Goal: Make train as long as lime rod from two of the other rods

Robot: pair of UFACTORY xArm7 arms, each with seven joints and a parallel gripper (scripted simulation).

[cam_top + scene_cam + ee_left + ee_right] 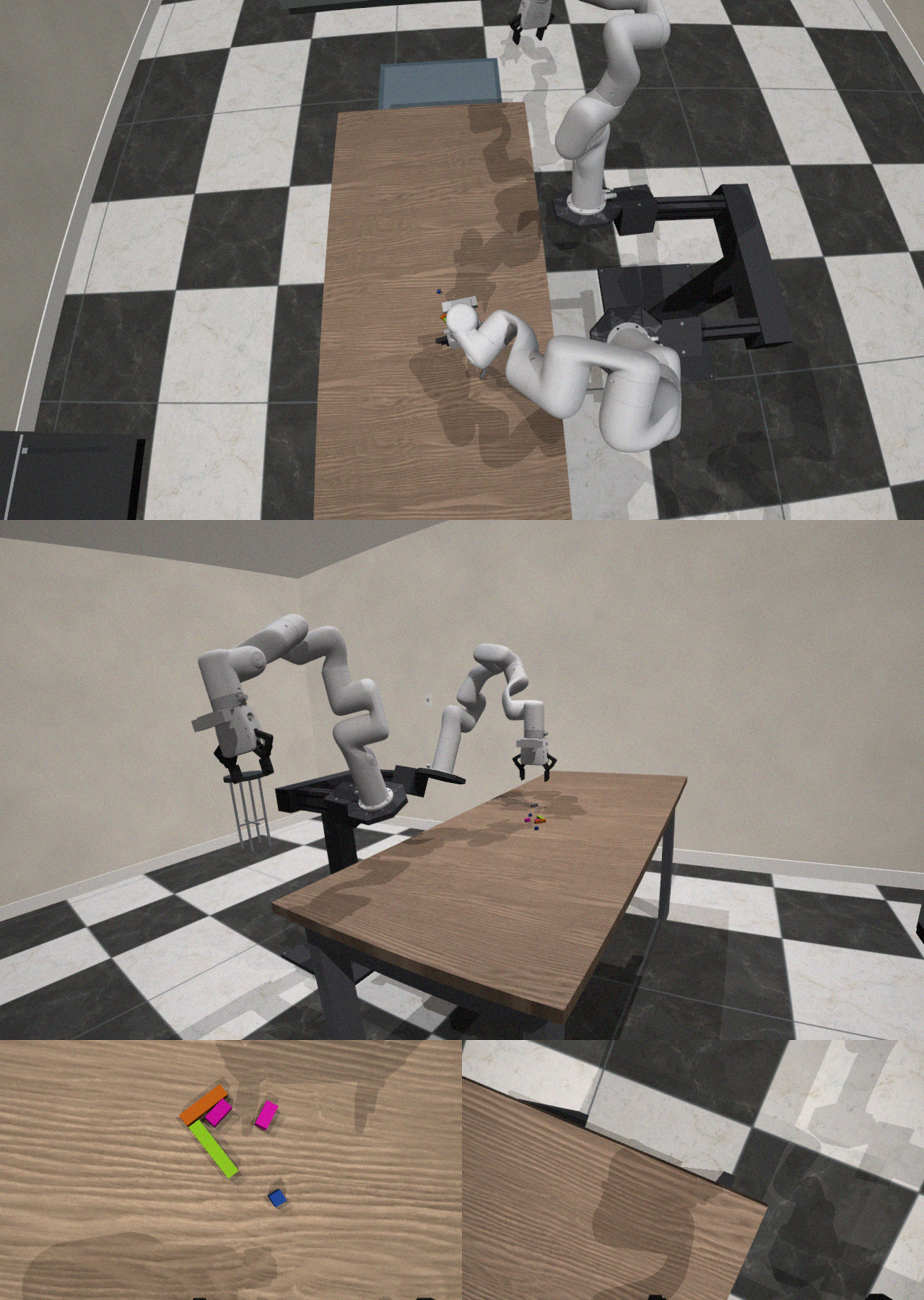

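The lime rod is 130 mm below my left hand, 90 mm to the right of it and 40 mm ahead of it. Round my left hand: orange rod 130 mm below, 120 mm to the right, 50 mm ahead; grey rod 130 mm below, 90 mm to the left, 30 mm behind.
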